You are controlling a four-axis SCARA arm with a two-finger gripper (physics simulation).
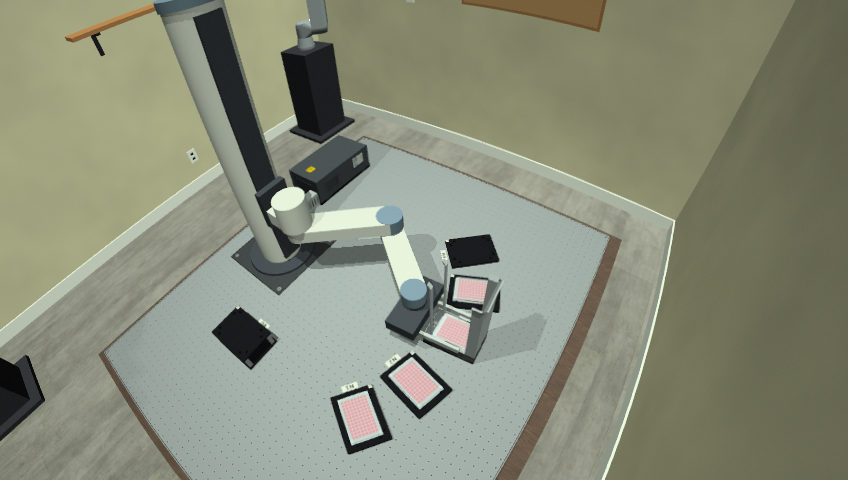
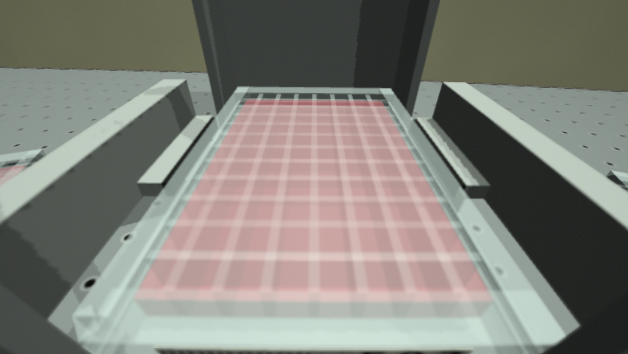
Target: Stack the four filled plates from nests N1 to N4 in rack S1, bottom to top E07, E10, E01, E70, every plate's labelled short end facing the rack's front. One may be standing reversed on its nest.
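Where they show: gripper, fingertip midpoint: [image 1: 467, 335] [image 2: 314, 104]; arm's base, link origin: [image 1: 283, 250].
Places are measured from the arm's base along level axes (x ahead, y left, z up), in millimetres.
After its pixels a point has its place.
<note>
My gripper [image 1: 453, 328] @[x 741, y 48, z 74 mm] [image 2: 314, 104] @[x 741, y 48, z 74 mm] is shut on a clear plate with pink-filled wells [image 1: 450, 334] @[x 700, y 27, z 69 mm] [image 2: 314, 210] @[x 685, y 43, z 69 mm], one finger along each long side. The plate is level and low inside rack S1 [image 1: 480, 328] @[x 787, y 7, z 222 mm] [image 2: 280, 40] @[x 779, y 69, z 91 mm], whose tall grey panel stands beyond its far short end. Whether it touches anything below is hidden. Its label cannot be read. Two filled plates [image 1: 360, 417] @[x 633, y -296, z 36 mm] [image 1: 417, 382] @[x 697, y -130, z 35 mm] lie on black nests in front of the rack. Another filled plate [image 1: 470, 290] @[x 663, y 207, z 35 mm] lies on a nest behind the rack, partly hidden by it.
A black nest without a plate [image 1: 471, 250] @[x 581, y 358, z 25 mm] lies behind the rack area. Another black fixture [image 1: 242, 334] @[x 206, y -332, z 73 mm] lies at the left of the perforated table [image 1: 309, 339] @[x 351, y -202, z 13 mm]. A dark box [image 1: 330, 166] @[x -62, y 357, z 128 mm] stands behind the arm's column, and a black pedestal [image 1: 313, 89] stands farther back.
</note>
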